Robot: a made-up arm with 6 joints.
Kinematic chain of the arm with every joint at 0, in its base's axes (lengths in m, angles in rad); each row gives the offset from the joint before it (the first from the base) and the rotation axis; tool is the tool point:
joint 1: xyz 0 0 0.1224 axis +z
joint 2: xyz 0 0 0 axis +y
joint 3: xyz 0 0 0.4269 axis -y
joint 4: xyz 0 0 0 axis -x
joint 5: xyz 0.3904 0 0 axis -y
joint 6: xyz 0 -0.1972 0 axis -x
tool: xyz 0 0 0
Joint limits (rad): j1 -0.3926..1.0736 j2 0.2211..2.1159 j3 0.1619..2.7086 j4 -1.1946..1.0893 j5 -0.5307..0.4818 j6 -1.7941..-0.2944
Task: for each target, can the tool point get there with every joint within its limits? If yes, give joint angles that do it. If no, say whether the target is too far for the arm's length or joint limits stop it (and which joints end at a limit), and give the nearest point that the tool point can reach.
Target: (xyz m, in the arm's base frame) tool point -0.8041 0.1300 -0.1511
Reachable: no: joint limits stop it (at a limit: joint 1, joint 2, joint 3, joint 4) | nearest point 0.0175 -0.0857 -0.3925 | short by 0.883 m
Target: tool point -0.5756 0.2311 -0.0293
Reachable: no: joint limits stop it (at a limit: joint 1, joint 2, joint 3, joint 4) | nearest point -0.3329 0.0390 0.6377 | short by 0.735 m
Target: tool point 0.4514 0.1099 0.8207
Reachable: yes | joints 0.6268 0.4230 1.5297 -0.4712 0.3216 -1.1137
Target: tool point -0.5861 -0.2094 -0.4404
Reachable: no: joint limits stop it (at a limit: joint 1, joint 2, joint 3) | nearest point 0.0197 -0.1250 -0.3993 | short by 0.613 m
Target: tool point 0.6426 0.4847 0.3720
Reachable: yes | joints 0.8775 1.3145 1.5026 0.3608 0.1650 -1.6327
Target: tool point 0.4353 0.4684 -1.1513
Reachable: no: too far | nearest point 0.3245 0.3491 -0.5170 | short by 0.655 m
